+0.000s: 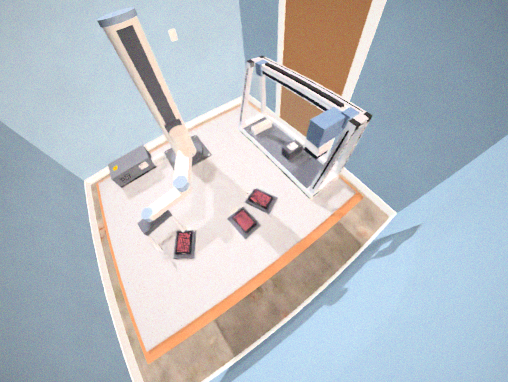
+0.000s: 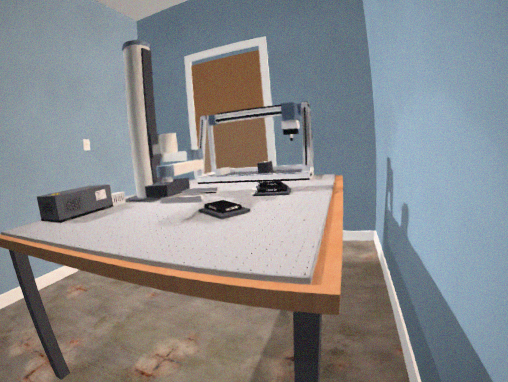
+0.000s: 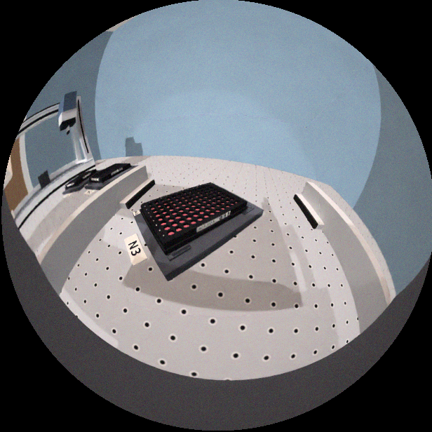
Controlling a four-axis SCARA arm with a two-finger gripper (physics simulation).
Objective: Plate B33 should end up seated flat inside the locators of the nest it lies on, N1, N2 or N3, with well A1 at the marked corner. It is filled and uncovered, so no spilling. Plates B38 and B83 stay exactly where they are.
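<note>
A black plate with red-filled wells (image 1: 184, 242) (image 2: 222, 205) (image 3: 192, 210) lies on the dark nest marked N3 (image 1: 184, 256) (image 2: 242, 211) (image 3: 207, 242). Its small side label seems to read B33. It sits a little askew on the nest; whether it is flat or which corner is A1 I cannot tell. My gripper (image 1: 173, 240) (image 2: 210, 195) (image 3: 224, 178) is open and empty, beside and above the plate, its pads wide apart. The two other filled plates (image 1: 244, 220) (image 1: 260, 198) lie on their own nests farther off; I cannot read which is B38 or B83.
A white gantry frame (image 1: 307, 86) (image 2: 308, 145) stands at the back beyond the other two nests. A dark grey box (image 1: 132, 167) (image 2: 75, 202) stands at the table's left side, near my arm's column (image 1: 147, 75) (image 2: 135, 120). The N3 tag (image 3: 134, 248) lies beside the nest.
</note>
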